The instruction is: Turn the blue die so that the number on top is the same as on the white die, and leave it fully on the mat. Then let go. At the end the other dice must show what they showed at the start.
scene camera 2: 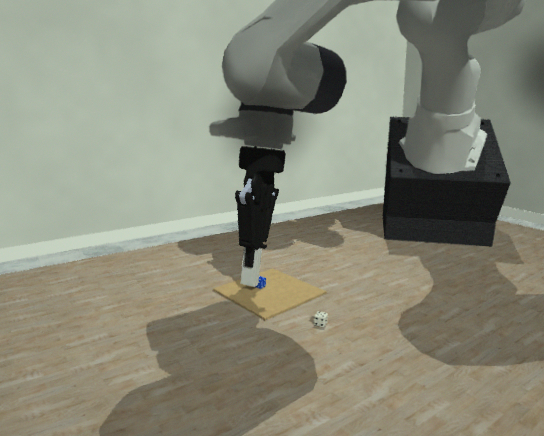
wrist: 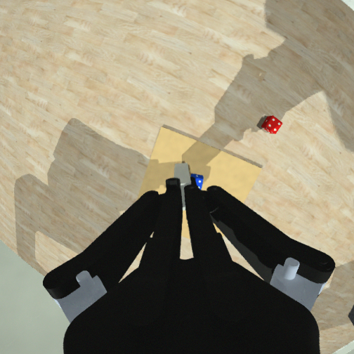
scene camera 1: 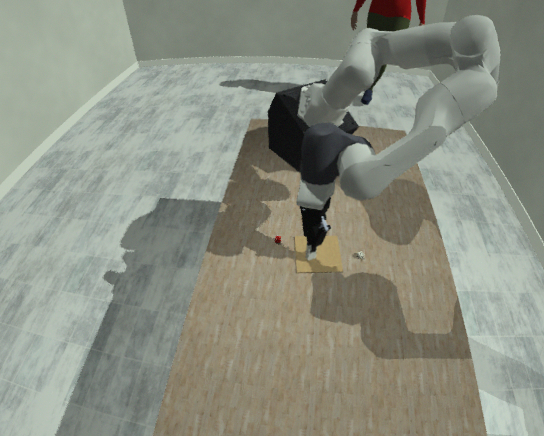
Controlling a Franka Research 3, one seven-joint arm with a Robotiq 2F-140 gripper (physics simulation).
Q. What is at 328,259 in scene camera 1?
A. A tan mat.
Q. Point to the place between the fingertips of my gripper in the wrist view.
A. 181,173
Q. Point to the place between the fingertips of my gripper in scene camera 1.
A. At 310,257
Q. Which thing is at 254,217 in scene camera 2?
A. My gripper.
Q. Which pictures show the tan mat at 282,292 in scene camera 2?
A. Scene camera 2, the wrist view and scene camera 1: all of them.
